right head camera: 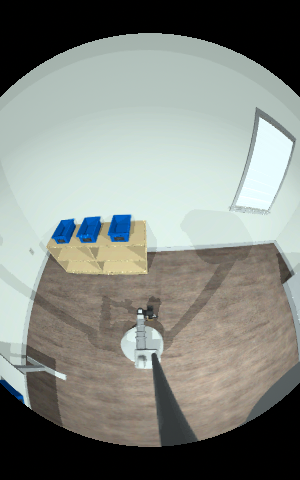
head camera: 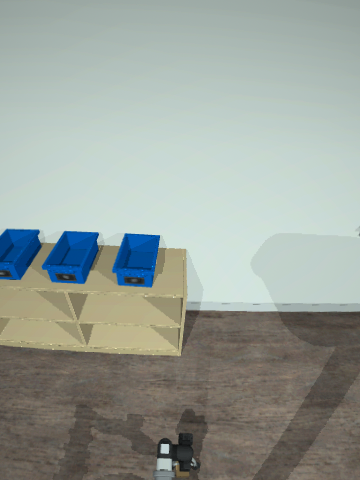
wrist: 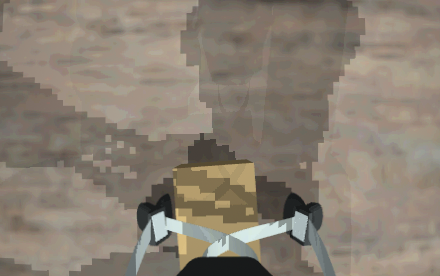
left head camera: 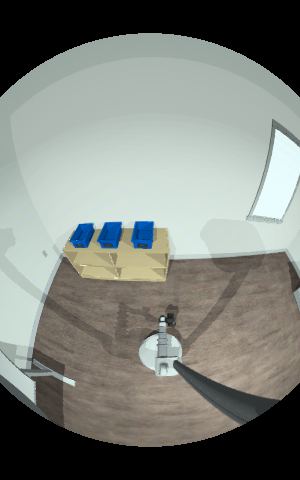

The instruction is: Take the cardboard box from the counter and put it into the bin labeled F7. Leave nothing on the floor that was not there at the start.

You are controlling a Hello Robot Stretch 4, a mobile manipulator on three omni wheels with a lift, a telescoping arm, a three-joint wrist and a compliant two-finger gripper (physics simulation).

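Places are measured from the robot's base along level axes (x ahead, y left, z up), in centimetres.
Pixels of known places: gripper, between the fingertips: (wrist: 231,210).
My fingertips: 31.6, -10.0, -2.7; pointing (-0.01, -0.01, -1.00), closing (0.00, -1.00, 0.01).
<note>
For each thing: its top centre in the pictures, then the offset to it from my fingertips, as dx, dy, dz. "spot": a spot on its surface instead.
- cardboard box, centre of its top: (wrist: 217,226) (head camera: 182,464) +0.0, +1.3, +4.9
- left bin, centre of its top: (head camera: 9,245) (left head camera: 80,230) (right head camera: 62,227) +75.6, +98.3, +72.9
- middle bin, centre of its top: (head camera: 72,248) (left head camera: 109,230) (right head camera: 87,225) +76.0, +63.5, +72.9
- right bin, centre of its top: (head camera: 138,251) (left head camera: 142,229) (right head camera: 119,223) +76.3, +28.7, +72.9
- shelf unit, a spot on its surface: (head camera: 183,300) (left head camera: 167,254) spot: +58.6, +4.1, +56.6
The cardboard box (wrist: 217,200) (head camera: 182,472) is a tan block low in the wrist view, between my fingertips. A dark shadow meets its far edge, and it appears to be at floor level. My gripper (wrist: 231,210) (head camera: 186,465) is open: the left fingertip is close beside the box, and a gap shows between the box and the right fingertip. The box's near end is hidden behind the gripper. Three blue bins stand in a row on a wooden shelf unit: a left bin (head camera: 19,252), a middle bin (head camera: 72,256) and a right bin (head camera: 136,259). Their labels are too small to read.
The shelf unit (head camera: 183,300) (left head camera: 167,255) (right head camera: 146,250) stands against the wall, ahead and left of the gripper. Part of another blue bin (right head camera: 11,391) shows at the lower left edge of the right head view. A window (left head camera: 277,175) (right head camera: 265,162) is on the right.
</note>
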